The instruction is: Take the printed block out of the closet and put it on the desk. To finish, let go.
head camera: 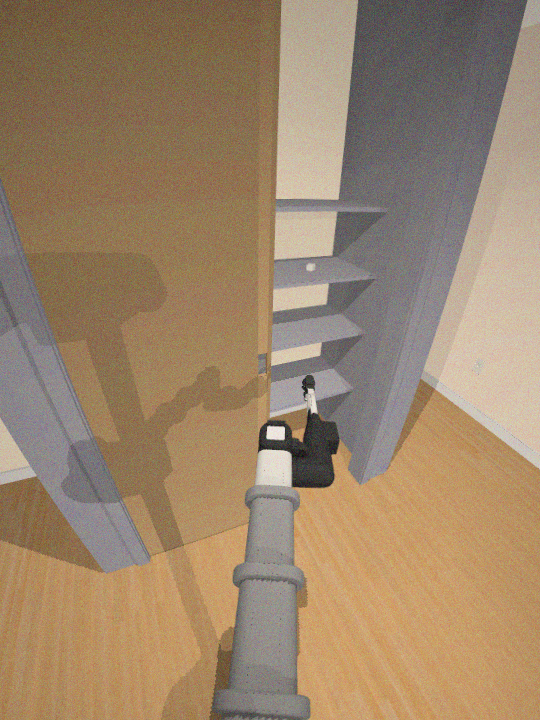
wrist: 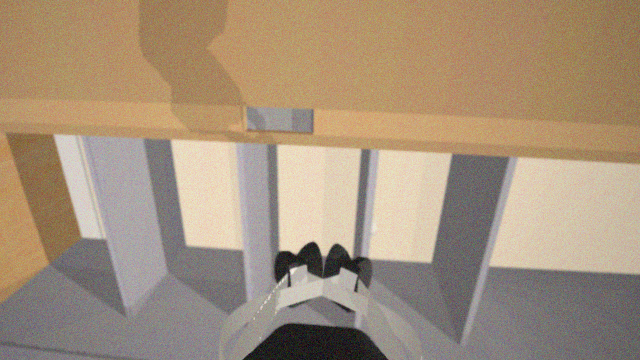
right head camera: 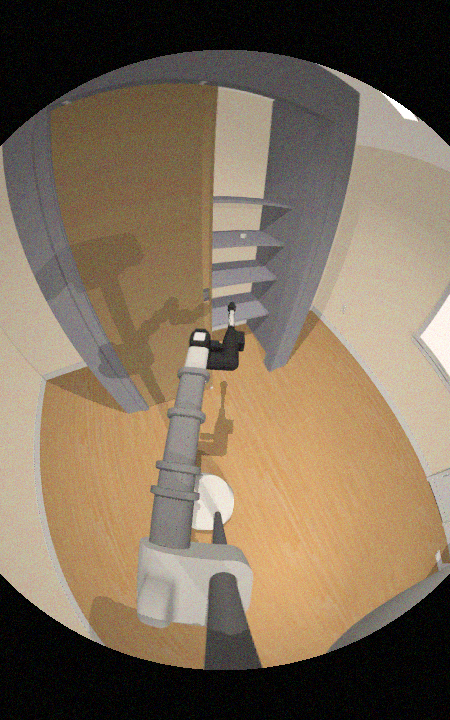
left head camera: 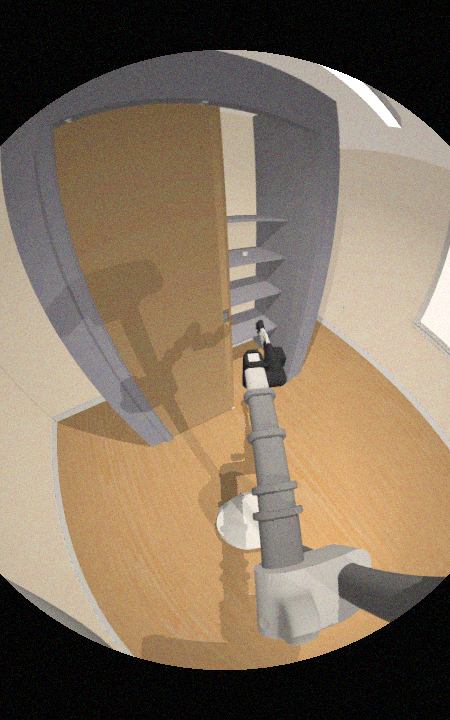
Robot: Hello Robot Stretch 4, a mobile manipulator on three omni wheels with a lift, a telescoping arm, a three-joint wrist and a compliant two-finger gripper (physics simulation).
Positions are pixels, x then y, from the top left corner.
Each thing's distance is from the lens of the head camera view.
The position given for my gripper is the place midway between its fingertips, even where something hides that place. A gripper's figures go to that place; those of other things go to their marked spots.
my gripper [head camera: 307,381]: 85 cm
grey closet frame [head camera: 425,94]: 149 cm
